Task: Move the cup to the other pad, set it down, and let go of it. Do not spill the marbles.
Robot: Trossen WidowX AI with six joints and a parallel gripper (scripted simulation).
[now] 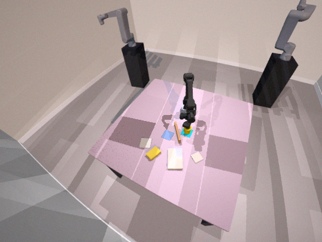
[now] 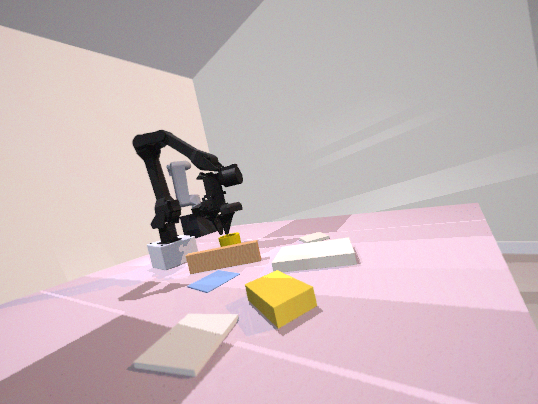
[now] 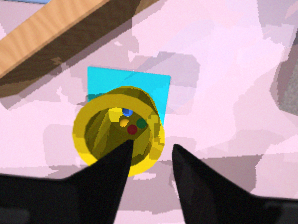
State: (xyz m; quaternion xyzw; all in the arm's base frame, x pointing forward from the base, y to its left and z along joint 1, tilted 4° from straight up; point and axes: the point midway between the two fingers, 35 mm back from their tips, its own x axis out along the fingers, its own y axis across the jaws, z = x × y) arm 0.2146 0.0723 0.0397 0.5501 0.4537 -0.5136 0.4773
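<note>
My gripper tip is now 40 mm above the yellow cup and 20 mm short of it. Also, from my gripper tip: cyan pad (80 mm below, 30 mm ahead, 10 mm to the right); wooden block (90 mm to the right, 70 mm ahead, 60 mm below); blue pad (170 mm to the right, 120 mm ahead, 80 mm below).
</note>
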